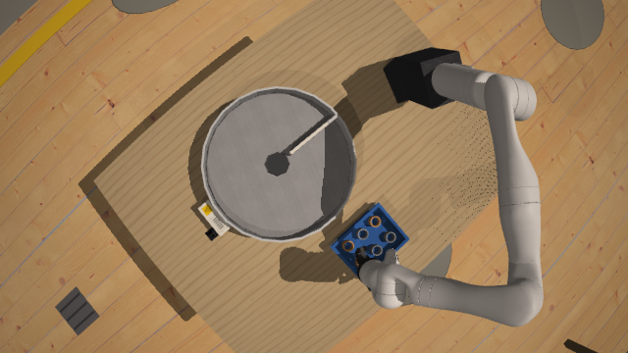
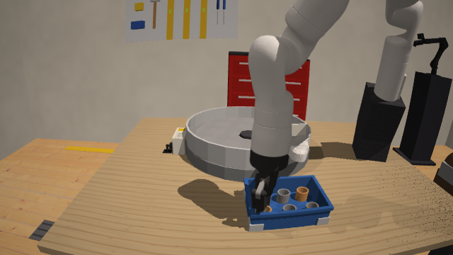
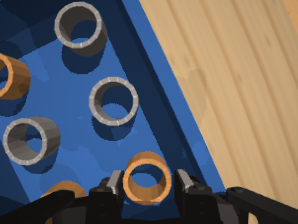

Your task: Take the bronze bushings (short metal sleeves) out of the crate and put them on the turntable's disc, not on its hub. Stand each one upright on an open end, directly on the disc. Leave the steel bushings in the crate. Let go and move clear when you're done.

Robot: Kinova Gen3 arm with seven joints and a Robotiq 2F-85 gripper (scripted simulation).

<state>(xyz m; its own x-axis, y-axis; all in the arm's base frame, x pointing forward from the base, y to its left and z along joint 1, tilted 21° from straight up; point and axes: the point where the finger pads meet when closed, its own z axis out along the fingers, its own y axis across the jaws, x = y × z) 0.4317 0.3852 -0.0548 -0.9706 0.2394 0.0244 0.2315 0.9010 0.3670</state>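
Now: the blue crate 5 cm behind my hand, 4 cm to the right of it and 1 cm below it. Also, from my hand: grey turntable disc 6 cm ahead, 37 cm to the right, 2 cm above.
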